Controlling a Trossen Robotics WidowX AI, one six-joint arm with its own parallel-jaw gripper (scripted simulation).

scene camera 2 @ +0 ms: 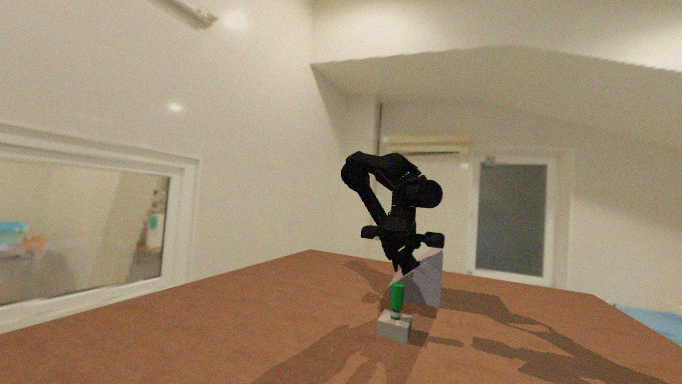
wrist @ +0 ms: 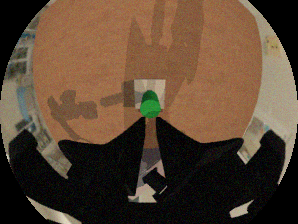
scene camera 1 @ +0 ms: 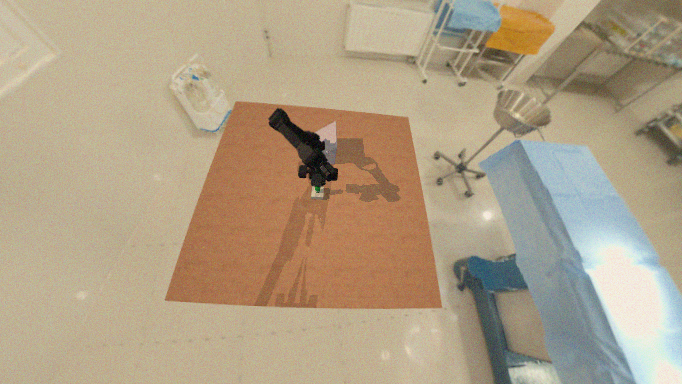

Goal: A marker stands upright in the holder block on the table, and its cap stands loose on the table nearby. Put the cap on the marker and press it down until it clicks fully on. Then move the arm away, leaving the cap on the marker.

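Observation:
On scene camera 2 you'd find my gripper (scene camera 2: pixel 399 272), and my gripper's there in the wrist view (wrist: pixel 150 120) as well.

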